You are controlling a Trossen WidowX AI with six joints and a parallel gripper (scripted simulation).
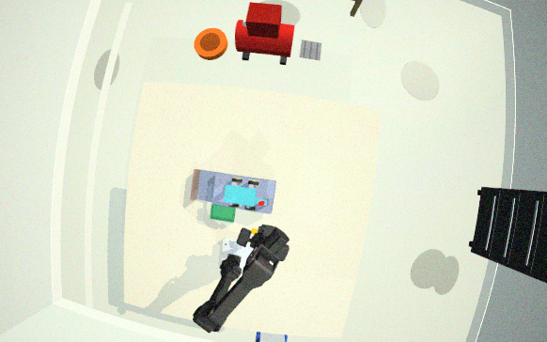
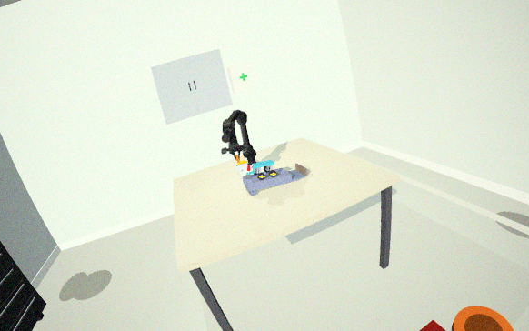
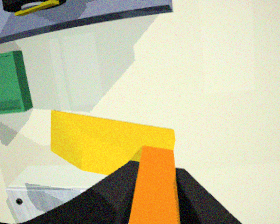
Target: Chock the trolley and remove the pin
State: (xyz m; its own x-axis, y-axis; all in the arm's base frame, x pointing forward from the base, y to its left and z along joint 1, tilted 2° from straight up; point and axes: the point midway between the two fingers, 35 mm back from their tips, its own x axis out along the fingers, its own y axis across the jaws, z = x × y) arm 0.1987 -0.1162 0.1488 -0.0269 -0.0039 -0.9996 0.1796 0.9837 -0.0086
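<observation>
Now: the yellow chock 20 mm to the left of my gripper tip and 10 mm below it. Also, from my gripper tip: lavender ramp: 140 mm ahead, 130 mm to the left, 130 mm below; cyan trolley: 140 mm ahead, 120 mm to the left, 60 mm below; stop pin: 130 mm ahead, 30 mm to the left, 50 mm below.
</observation>
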